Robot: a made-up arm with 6 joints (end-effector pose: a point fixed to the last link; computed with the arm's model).
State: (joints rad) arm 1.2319 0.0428 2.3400 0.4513 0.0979 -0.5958
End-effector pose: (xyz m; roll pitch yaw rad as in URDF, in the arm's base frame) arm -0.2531 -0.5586 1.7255 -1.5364 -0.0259 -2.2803
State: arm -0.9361 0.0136 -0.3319 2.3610 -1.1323 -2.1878
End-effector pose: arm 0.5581 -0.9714 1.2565 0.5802 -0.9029 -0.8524
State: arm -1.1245 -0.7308 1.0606 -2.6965 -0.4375 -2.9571
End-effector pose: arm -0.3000 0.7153 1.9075 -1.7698 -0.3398 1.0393
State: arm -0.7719 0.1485 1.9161 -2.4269 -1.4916 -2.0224
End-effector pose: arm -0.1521 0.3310 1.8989 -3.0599 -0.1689 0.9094
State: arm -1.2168 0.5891 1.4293 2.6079 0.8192 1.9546
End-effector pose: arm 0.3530 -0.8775 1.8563 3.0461 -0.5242 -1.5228
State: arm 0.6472 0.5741 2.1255 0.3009 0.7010 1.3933
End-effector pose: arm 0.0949 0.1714 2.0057 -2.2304 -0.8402 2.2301
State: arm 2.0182 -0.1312 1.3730 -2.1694 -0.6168 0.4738
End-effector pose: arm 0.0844 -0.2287 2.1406 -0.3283 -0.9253 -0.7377
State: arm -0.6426 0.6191 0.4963 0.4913 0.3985 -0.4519
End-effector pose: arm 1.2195 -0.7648 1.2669 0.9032 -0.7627 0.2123
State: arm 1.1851 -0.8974 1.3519 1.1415 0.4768 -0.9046
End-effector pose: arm -0.4717 -0.9139 1.5579 -1.6215 0.1001 -2.8377
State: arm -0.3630 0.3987 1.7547 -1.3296 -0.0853 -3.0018
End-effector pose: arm 0.3183 -0.0689 2.1263 -1.1506 -0.5457 0.1589
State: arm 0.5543 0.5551 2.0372 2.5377 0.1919 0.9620
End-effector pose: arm 0.3304 0.1320 2.0559 -1.5684 -0.7137 -0.1926
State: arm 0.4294 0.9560 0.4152 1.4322 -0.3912 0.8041
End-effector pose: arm 1.4189 0.5574 0.6112 -1.1171 1.3280 0.0503
